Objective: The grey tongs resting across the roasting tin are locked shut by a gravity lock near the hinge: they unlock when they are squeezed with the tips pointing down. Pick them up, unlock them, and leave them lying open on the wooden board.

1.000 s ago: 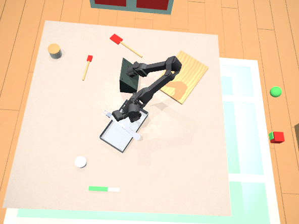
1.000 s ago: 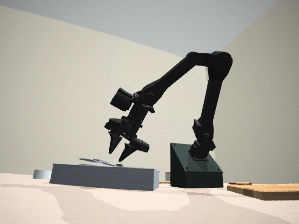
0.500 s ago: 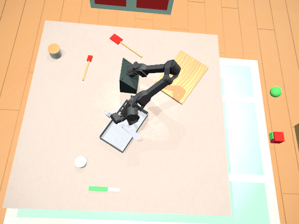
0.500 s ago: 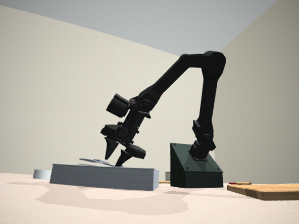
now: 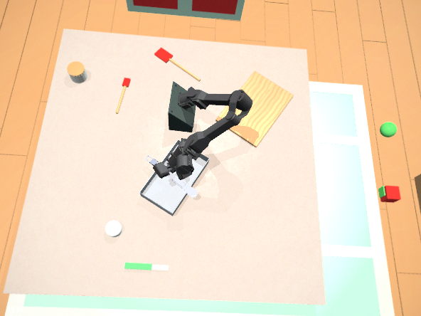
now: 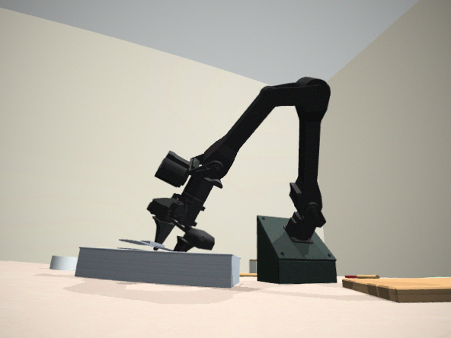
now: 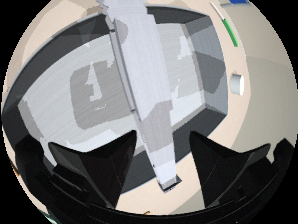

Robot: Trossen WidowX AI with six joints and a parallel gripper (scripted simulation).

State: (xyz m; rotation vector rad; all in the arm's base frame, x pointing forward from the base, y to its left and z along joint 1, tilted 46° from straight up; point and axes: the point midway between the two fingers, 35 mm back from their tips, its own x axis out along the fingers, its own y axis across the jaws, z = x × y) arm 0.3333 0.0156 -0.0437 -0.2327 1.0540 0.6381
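My gripper tip is now 4 cm to the right of the roasting tin, 2 cm above it and 1 cm past it. Also, from my gripper tip: lidded jar 50 cm to the right, 48 cm behind, 2 cm below; white disc 25 cm ahead, 19 cm to the right, 3 cm below; wooden board 43 cm behind, 39 cm to the left, 4 cm below.
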